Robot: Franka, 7 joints.
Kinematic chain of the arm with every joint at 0, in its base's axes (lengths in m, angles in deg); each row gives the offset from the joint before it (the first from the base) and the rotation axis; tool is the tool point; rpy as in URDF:
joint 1: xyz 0 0 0.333 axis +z
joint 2: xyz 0 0 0 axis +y
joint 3: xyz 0 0 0.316 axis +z
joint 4: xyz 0.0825 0 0 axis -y
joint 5: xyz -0.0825 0 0.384 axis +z
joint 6: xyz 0 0 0 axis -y
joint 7: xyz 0.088 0 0 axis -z
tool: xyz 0 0 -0.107 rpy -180 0 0
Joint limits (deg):
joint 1: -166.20..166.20
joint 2: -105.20..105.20
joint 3: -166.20..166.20
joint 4: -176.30..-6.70
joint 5: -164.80..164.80
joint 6: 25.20..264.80
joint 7: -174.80..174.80
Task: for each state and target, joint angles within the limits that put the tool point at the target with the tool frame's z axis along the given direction. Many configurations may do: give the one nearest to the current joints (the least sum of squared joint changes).
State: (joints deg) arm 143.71 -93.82 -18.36 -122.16 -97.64 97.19 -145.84
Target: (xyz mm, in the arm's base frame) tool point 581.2 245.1 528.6 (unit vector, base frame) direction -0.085 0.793 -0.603
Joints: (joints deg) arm 151.44 -105.20 -49.68 -95.07 -74.02 94.07 -145.84
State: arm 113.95 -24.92 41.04 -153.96 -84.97 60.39 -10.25
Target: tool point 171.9 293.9 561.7 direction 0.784 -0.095 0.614
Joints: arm 74.83 -41.04 1.23 -157.78 -126.39 79.55 -10.25
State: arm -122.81 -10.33 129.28 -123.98 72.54 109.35 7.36
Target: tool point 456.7 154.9 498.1 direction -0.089 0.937 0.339
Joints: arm -118.87 14.95 127.67 -133.08 98.98 88.92 7.36
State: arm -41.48 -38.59 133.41 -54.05 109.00 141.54 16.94
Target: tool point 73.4 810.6 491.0 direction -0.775 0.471 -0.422
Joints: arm -86.21 -62.00 132.58 -32.42 104.60 98.75 16.94
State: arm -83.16 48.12 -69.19 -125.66 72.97 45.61 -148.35
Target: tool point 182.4 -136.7 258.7 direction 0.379 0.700 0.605
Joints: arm -38.75 11.10 -27.23 -161.26 57.19 43.55 -148.35
